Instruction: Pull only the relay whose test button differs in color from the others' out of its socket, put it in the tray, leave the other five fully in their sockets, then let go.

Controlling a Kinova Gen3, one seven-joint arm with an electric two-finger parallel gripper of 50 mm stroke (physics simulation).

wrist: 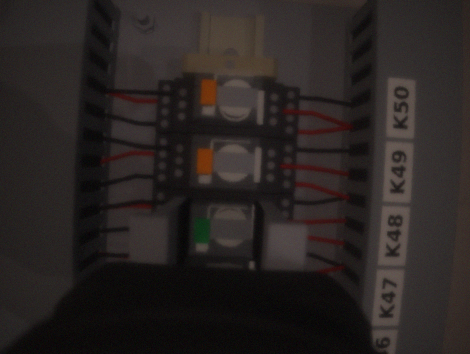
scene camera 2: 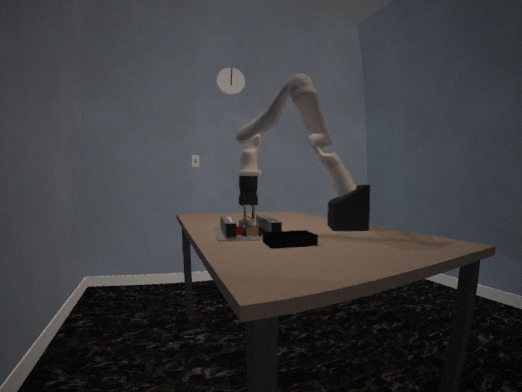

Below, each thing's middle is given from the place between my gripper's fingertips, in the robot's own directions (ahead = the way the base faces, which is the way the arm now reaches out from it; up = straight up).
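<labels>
Mounting panel (wrist: 310, 49): 4 cm to the right of my hand, 6 cm below it, 1 cm behind it.
</labels>
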